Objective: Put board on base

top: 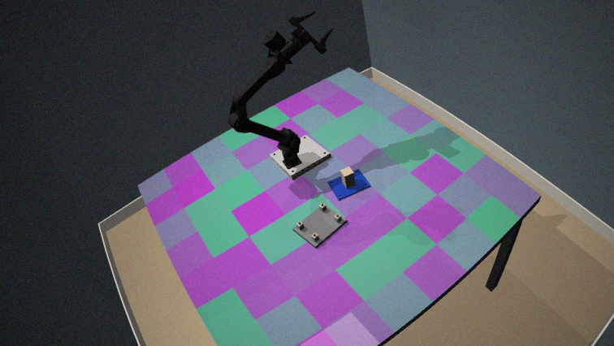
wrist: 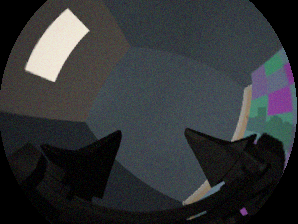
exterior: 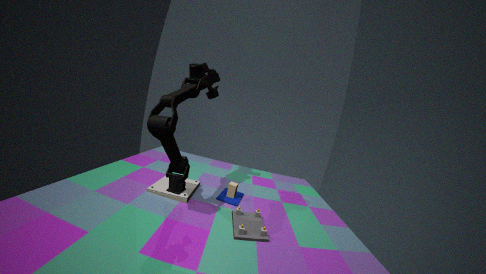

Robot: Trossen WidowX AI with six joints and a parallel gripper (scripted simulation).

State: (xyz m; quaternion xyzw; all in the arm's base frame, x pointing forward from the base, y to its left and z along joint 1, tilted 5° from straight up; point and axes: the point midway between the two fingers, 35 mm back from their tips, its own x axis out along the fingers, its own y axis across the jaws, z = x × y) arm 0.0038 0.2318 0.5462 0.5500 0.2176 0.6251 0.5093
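Now: gripper tip 260 mm short of the flat blue board, 130 mm to the left of it and 560 mm above it. Round my gripper tip: grey base 380 mm ahead, 310 mm to the right, 570 mm below.
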